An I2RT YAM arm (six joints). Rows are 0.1 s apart.
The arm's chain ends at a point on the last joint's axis. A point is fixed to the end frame.
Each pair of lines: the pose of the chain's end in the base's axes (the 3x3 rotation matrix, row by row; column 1 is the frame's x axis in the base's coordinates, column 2 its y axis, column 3 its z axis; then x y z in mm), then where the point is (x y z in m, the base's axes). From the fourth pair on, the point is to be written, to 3 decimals.
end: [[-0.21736, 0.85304, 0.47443], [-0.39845, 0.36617, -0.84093], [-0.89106, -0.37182, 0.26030]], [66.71, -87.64, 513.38]
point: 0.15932 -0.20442 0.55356
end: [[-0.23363, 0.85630, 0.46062], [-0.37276, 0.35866, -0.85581], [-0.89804, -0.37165, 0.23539]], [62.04, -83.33, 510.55]
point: 0.15277 -0.20278 0.54700
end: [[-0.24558, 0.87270, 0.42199], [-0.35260, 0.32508, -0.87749], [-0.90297, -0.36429, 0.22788]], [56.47, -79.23, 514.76]
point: 0.14176 -0.20290 0.55026
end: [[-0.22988, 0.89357, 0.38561], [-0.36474, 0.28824, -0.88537], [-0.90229, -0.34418, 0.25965]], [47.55, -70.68, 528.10]
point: 0.128 -0.196 0.569
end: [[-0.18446, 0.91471, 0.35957], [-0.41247, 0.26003, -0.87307], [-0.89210, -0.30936, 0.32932]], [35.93, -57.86, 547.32]
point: 0.112 -0.182 0.599
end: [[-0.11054, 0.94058, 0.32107], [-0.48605, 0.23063, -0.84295], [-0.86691, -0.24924, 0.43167]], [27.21, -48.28, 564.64]
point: 0.097 -0.167 0.633
